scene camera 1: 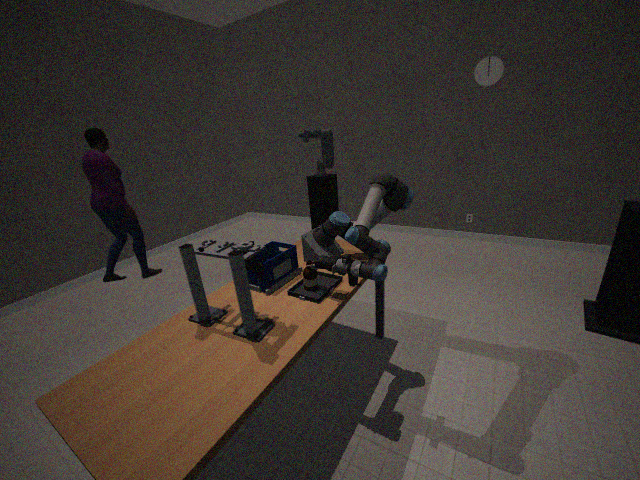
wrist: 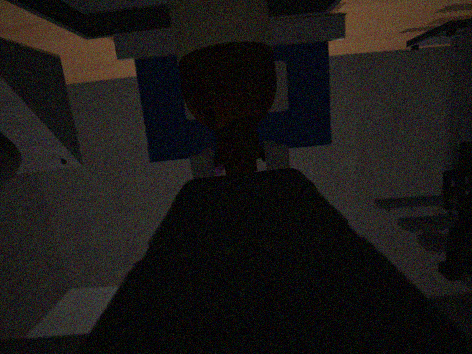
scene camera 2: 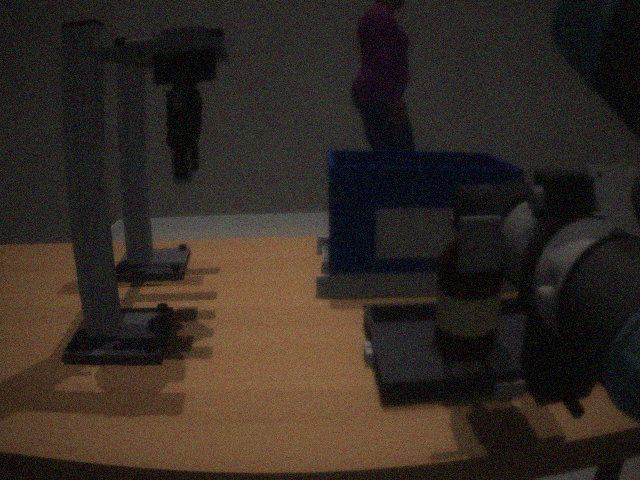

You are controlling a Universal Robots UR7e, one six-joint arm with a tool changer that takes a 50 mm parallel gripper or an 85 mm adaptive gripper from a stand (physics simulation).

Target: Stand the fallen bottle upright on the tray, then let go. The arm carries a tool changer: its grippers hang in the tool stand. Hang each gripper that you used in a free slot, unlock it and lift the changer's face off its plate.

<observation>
In view: a brown bottle [wrist: 226, 63] and a gripper [wrist: 211, 214].
</observation>
